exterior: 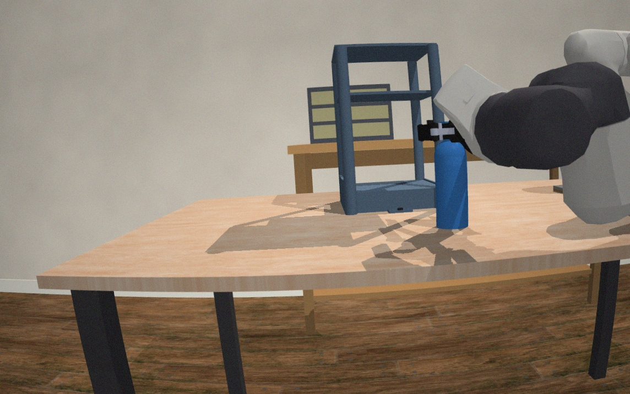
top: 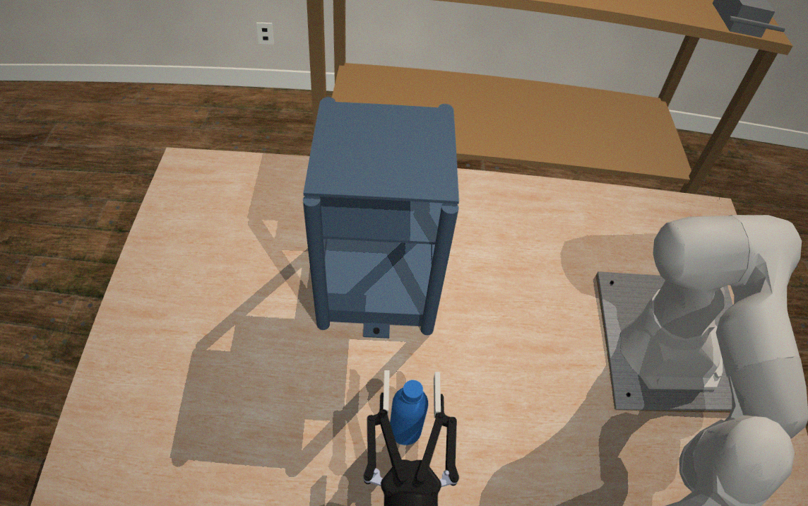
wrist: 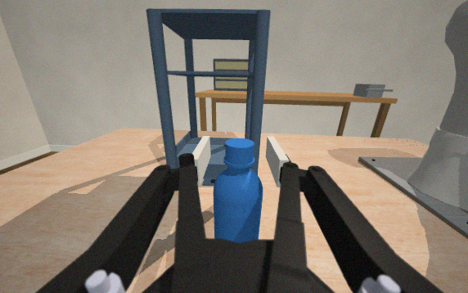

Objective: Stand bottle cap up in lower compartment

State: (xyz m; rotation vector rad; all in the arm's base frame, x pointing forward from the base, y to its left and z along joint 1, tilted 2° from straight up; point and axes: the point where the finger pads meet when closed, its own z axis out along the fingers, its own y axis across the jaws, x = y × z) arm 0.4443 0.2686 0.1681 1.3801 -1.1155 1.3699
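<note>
The blue bottle lies 5 cm below my hand. The rest, counted from my hand: blue shelving unit: 30 cm to the right, 13 cm ahead, 2 cm above.
</note>
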